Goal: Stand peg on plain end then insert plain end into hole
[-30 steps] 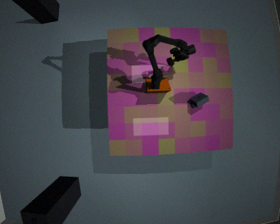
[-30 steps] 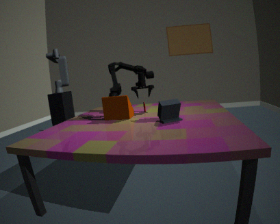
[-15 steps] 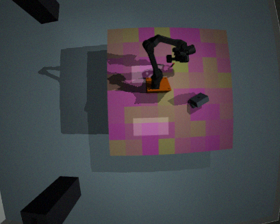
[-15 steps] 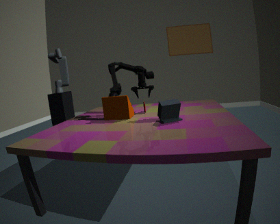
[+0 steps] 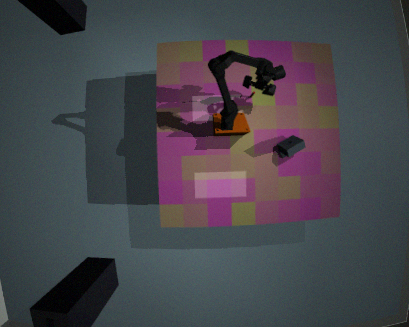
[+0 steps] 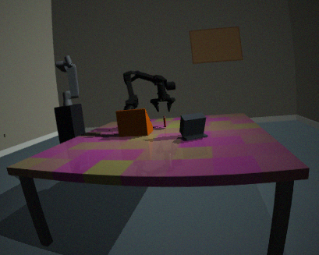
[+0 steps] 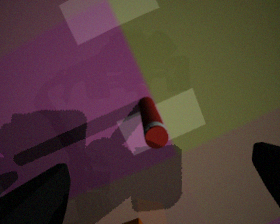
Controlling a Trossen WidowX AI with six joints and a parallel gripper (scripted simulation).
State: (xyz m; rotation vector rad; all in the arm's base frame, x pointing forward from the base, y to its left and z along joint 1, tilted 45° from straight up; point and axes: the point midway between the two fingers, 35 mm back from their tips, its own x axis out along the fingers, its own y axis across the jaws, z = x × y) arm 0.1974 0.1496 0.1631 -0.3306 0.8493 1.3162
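The peg lies 5 cm below my gripper tip. Also, from my gripper tip: grey sloped panel (35 cm to the right, 22 cm ahead, 4 cm below).
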